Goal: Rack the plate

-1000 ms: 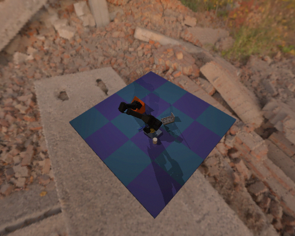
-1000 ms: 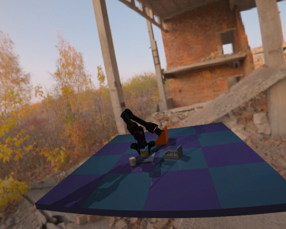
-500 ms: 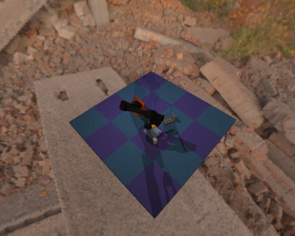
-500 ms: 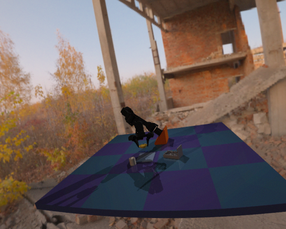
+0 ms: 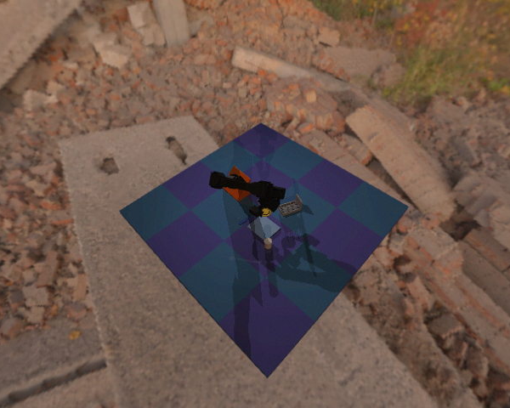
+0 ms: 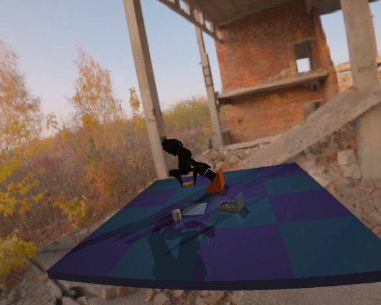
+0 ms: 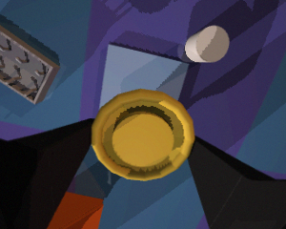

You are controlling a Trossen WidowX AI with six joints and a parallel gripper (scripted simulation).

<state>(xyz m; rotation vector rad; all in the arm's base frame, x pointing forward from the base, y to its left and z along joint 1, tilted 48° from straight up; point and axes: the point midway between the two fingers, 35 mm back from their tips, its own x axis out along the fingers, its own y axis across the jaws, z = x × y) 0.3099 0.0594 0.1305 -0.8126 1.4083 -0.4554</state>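
Right now my gripper tip is 30 mm past the grey dish rack, 210 mm to the right of it and 130 mm above it. The rest, counted from my gripper tip: white cylinder (100 mm ahead, 60 mm to the right, 130 mm below); pale blue mat (10 mm behind, 150 mm below); yellow plate (10 mm above).
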